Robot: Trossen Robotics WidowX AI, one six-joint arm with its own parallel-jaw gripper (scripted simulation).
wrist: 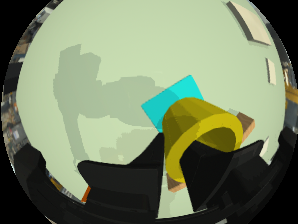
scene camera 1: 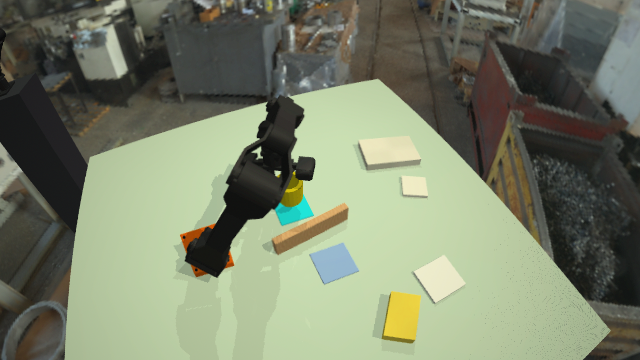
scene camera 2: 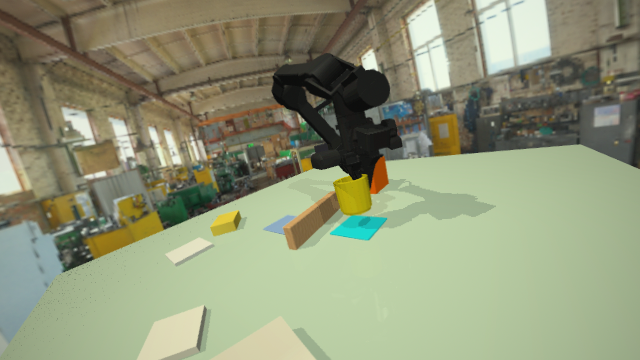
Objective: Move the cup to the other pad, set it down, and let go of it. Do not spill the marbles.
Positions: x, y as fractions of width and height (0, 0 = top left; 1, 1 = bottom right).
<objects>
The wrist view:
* gripper: 0.57, 0.61
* yellow cup: 0.64, 0.53
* cyan pad: 0.52, 0.48
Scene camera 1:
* gripper: 0.44, 0.53
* yellow block: 0.63, 0.87
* cream slab: 0.59, 0.43
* light blue pad: 0.52, 0.73
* wooden bar: 0.47, 0.65
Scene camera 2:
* gripper: 0.57, 0.53
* yellow cup: 0.55, 0.55
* cyan pad: 0.56, 0.63
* wooden bar: 0.47, 0.64
</objects>
